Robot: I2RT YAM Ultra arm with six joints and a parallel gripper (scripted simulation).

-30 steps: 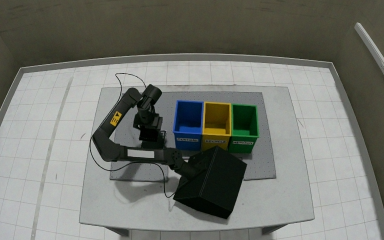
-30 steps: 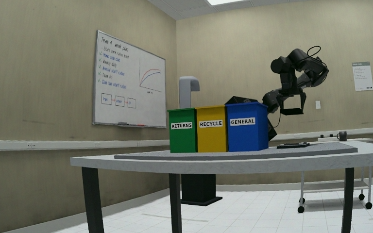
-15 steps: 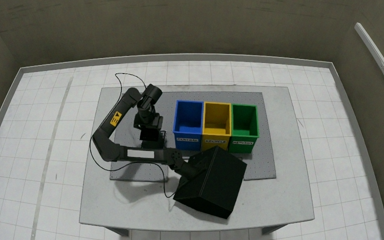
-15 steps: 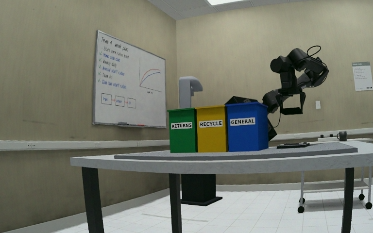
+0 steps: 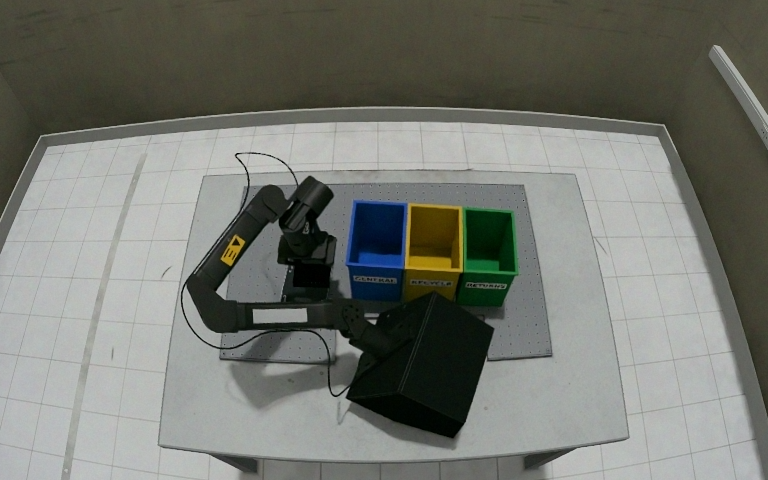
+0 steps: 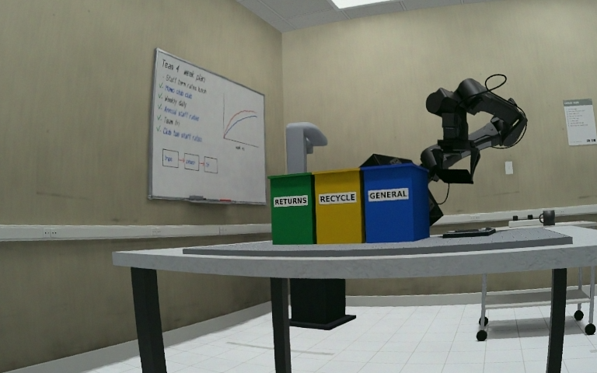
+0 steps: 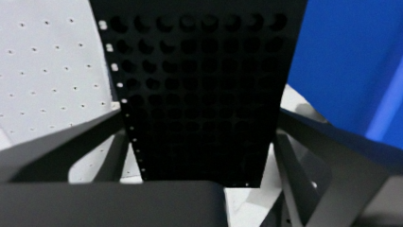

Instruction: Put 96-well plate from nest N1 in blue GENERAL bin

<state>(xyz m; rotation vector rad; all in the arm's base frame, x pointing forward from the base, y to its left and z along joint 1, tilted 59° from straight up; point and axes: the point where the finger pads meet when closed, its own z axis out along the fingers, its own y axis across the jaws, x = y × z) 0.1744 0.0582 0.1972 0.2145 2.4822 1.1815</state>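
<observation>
The blue general bin lies 140 mm to the right of my hand, 90 mm ahead of it and 70 mm below it. Round my hand: yellow recycle bin: 270 mm to the right, 90 mm ahead, 70 mm below; plate nest N1: 150 mm below, 40 mm to the left, 10 mm ahead; black 96-well plate: 10 mm ahead.
</observation>
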